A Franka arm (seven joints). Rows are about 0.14 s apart.
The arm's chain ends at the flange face. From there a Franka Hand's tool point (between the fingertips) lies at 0.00 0.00 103.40 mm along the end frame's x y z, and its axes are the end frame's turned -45 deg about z.
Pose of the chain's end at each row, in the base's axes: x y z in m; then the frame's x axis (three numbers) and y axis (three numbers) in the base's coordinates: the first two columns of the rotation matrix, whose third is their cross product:
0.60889, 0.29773, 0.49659, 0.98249, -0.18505, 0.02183, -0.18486, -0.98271, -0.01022
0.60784, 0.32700, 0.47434, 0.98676, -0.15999, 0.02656, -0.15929, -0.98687, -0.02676
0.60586, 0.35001, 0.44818, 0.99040, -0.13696, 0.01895, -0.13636, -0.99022, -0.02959
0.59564, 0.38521, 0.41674, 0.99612, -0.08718, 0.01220, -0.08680, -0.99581, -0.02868
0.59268, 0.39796, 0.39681, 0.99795, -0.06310, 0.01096, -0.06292, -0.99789, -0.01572
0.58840, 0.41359, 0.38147, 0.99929, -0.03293, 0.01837, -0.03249, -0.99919, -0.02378
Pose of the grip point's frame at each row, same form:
0.61130, 0.29835, 0.39322, 0.82544, 0.56403, 0.02266, 0.56401, -0.82573, 0.00821
0.61099, 0.32929, 0.37101, 0.81038, 0.58469, 0.03770, 0.58511, -0.81095, -0.00014
0.60822, 0.35277, 0.34484, 0.79674, 0.60335, 0.03432, 0.60390, -0.79704, -0.00752
0.59715, 0.38805, 0.31339, 0.76574, 0.64250, 0.02891, 0.64299, -0.76579, -0.01165
0.59391, 0.39951, 0.29343, 0.75015, 0.66100, 0.01887, 0.66117, -0.75023, -0.00337
0.59038, 0.41599, 0.27812, 0.72958, 0.68325, 0.02980, 0.68363, -0.72982, -0.00383

